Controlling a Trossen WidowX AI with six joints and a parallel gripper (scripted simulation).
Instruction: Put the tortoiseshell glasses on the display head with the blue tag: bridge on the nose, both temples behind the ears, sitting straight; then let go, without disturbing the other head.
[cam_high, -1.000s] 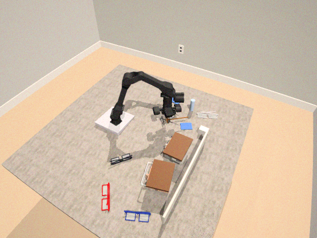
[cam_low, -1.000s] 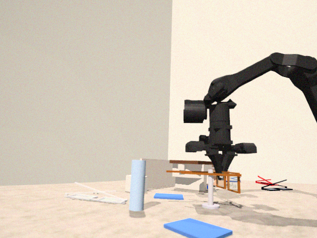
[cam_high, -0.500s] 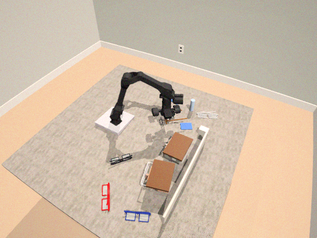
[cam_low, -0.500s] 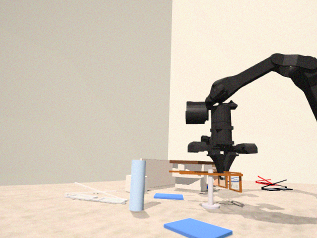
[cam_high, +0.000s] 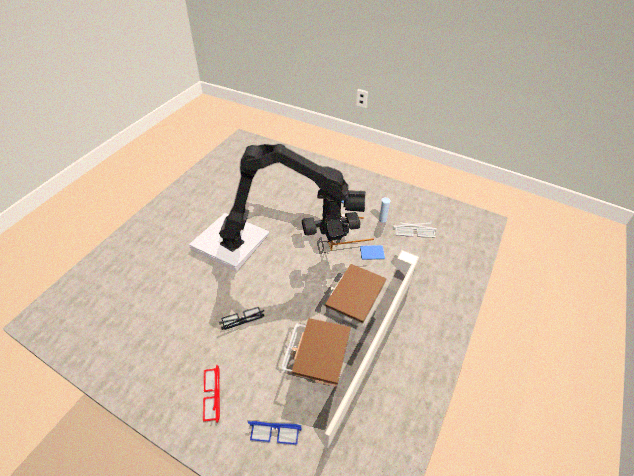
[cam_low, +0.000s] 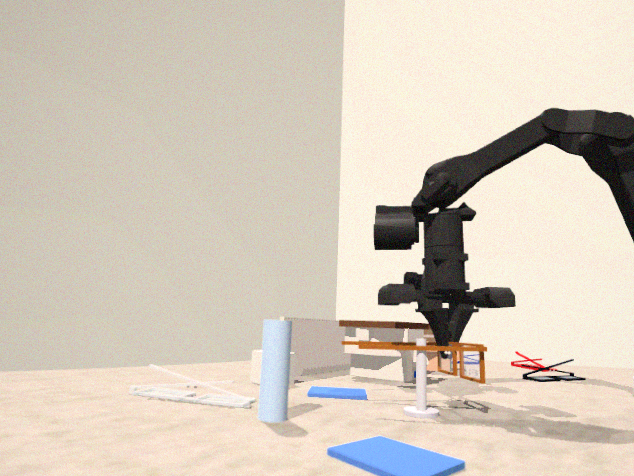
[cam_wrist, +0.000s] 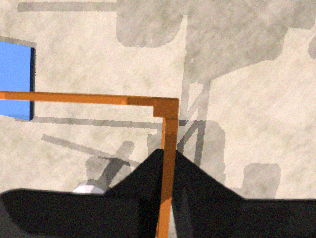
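The white post is 110 mm to the left of my gripper tip, 30 mm below it and 20 mm behind it. Also, from my gripper tip: long white rail (330 mm ahead, 250 mm to the right); then light blue cylinder (250 mm to the left, 80 mm ahead, 10 mm below).
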